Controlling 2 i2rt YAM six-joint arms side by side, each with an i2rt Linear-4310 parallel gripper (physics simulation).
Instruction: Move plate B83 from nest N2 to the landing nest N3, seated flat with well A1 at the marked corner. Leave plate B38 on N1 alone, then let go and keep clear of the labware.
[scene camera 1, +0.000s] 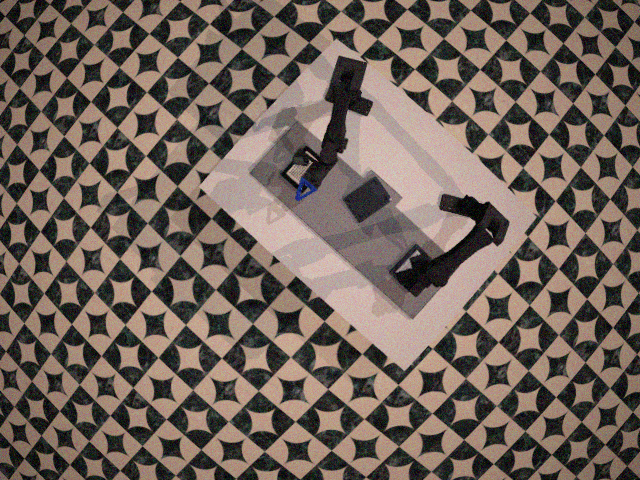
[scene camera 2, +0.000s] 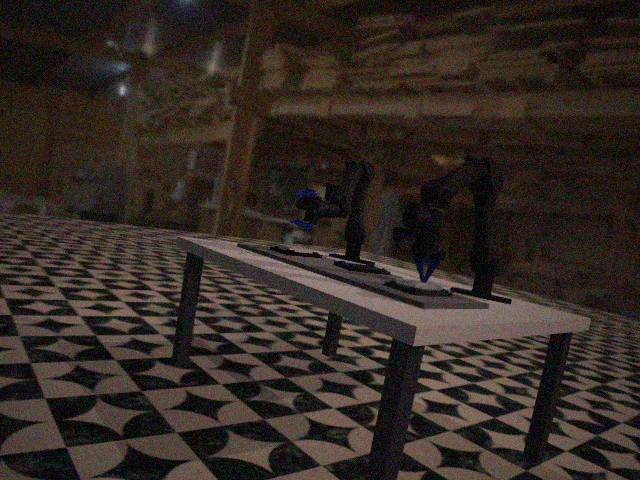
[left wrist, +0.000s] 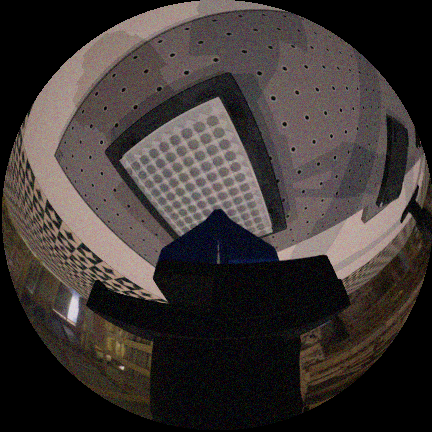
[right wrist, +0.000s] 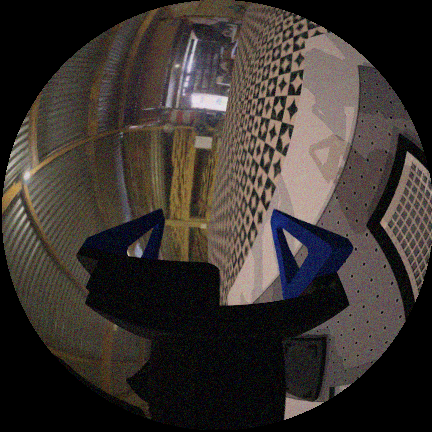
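Observation:
A pale plate with round wells (scene camera 1: 406, 264) (left wrist: 195, 165) lies in the right-hand dark nest (left wrist: 253, 150) in scene camera 1. Another pale, gridded plate (scene camera 1: 297, 170) (right wrist: 414, 210) lies in the left-hand nest (right wrist: 376, 222). The middle nest (scene camera 1: 367, 198) (left wrist: 393, 160) (right wrist: 305, 367) holds no plate. Plate and nest labels and the A1 corner mark are not readable. My left gripper (scene camera 2: 424, 281) (left wrist: 217, 215) is shut, its blue fingertips together over the round-welled plate; contact cannot be told. My right gripper (scene camera 1: 305, 190) (scene camera 2: 299, 209) (right wrist: 217, 214) is open and empty, raised sideways beside the left-hand plate.
The nests stand in a row on a grey perforated board (scene camera 1: 330, 217) (left wrist: 320, 100) on a white table (scene camera 1: 248, 206) (scene camera 2: 310, 291). The right arm (scene camera 1: 336, 124) reaches over the board near the left-hand nest. The left arm (scene camera 1: 460, 250) covers part of the right-hand nest.

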